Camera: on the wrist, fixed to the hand. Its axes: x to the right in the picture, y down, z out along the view.
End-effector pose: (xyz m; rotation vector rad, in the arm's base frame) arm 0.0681 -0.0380 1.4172 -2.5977 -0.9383 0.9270
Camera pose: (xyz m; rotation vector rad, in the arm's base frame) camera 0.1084 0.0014 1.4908 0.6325 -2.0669 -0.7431
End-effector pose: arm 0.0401 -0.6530 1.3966 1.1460 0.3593 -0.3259
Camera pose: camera 0.0258 -0.5928 1.3276 0.2764 -1.9308 1.8842
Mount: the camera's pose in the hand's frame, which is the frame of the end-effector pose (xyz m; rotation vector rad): 0.0133 -0.0401 -0.0825 -0.1301 -0.6934 3.0490
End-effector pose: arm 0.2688 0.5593 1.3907 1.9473 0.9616 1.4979
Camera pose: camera 0.1821 0.5921 1.3914 -1.1489 1.9303 -0.2555
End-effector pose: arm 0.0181 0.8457 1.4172 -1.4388 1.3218 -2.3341
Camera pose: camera -0.0389 0.9151 1.4401 0.5275 1.0286 0.3522
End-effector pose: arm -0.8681 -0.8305 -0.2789 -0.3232 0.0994 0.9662
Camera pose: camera -0.8227 -0.8669 -0.3510 -0.2770 0.1525 -2.2056
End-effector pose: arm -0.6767 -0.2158 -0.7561 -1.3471 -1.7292 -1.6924
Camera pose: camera -0.7441 -0.2792 -0.7506 -1.8497 1.1126 0.6414
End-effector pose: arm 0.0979 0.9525 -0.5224 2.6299 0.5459 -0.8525
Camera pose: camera 0.1302 1.0249 -0.4743 0.3048 -2.3562 -0.1050
